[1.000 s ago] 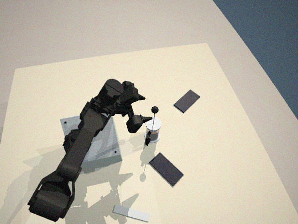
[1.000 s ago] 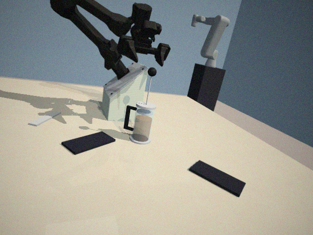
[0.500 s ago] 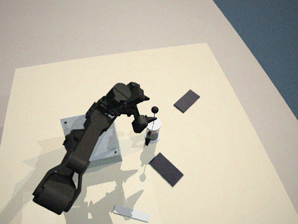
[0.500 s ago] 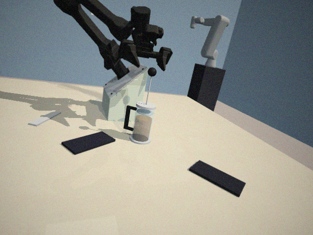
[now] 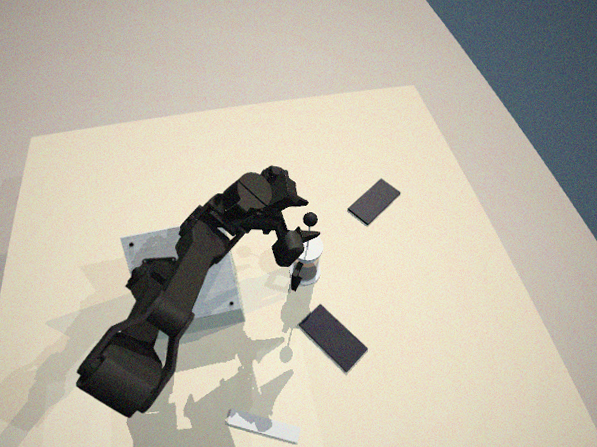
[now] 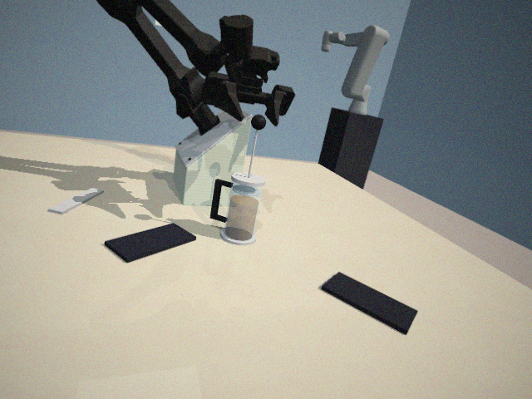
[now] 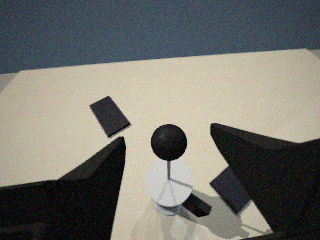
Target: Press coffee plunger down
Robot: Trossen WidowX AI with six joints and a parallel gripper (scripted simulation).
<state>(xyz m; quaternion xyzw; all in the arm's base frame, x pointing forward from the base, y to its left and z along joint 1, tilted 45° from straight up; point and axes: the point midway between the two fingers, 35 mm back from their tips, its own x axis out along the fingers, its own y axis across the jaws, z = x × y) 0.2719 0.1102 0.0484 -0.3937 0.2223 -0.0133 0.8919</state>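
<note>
Right now my gripper tip is 10 mm past the glass coffee press, 10 mm to the left of it and 120 mm above it. Round my gripper tip: white strip (140 mm behind, 340 mm to the right, 240 mm below).
</note>
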